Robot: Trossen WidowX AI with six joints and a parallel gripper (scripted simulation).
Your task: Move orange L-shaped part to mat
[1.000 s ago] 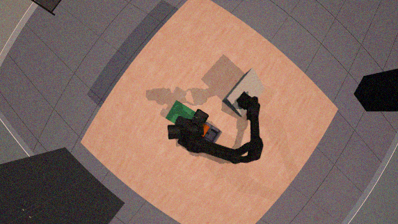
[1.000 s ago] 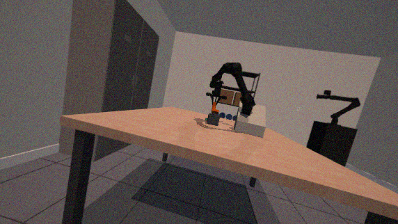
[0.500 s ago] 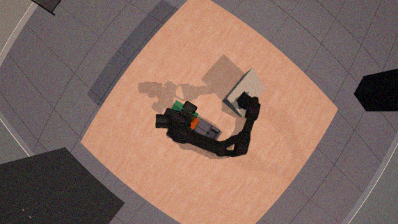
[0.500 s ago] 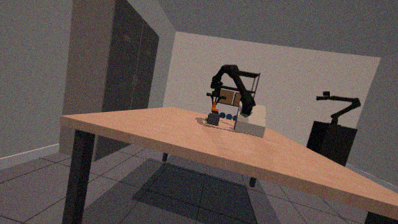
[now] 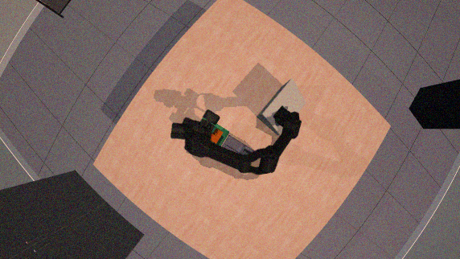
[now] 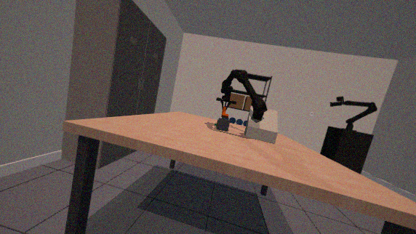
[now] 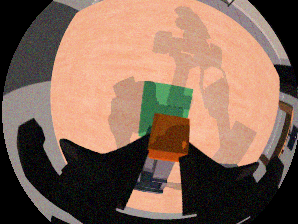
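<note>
My gripper tip is 2 cm to the right of the green mat and 17 cm above it. From my gripper tip the other things lie so: orange L-shaped part (2 cm behind, 3 cm to the left, 3 cm below).
</note>
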